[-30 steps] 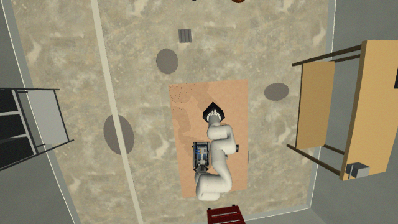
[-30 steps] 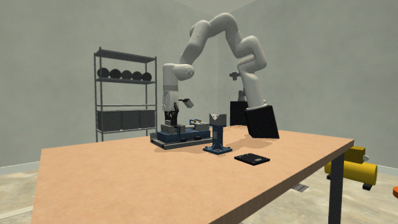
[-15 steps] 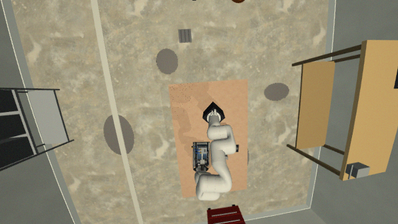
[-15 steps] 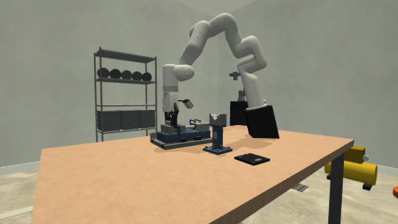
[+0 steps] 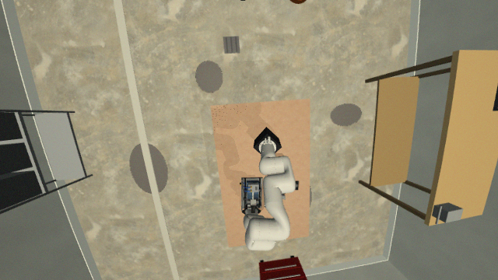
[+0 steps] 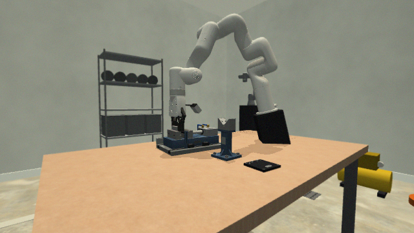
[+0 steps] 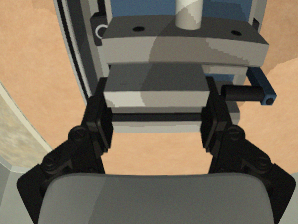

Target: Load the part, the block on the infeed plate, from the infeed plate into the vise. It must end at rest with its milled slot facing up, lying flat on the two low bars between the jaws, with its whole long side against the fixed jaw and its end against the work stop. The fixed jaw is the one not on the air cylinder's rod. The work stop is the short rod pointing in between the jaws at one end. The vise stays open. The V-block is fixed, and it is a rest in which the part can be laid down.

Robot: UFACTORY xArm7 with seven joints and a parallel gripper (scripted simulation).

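The grey block is right at my hand. From my hand the other things lie so: work stop: 10 mm ahead, 70 mm to the left, 20 mm below; then cylinder rod: 80 mm behind, 30 mm to the left, 30 mm below; then moving jaw: 30 mm behind, 20 mm to the left, 30 mm below.
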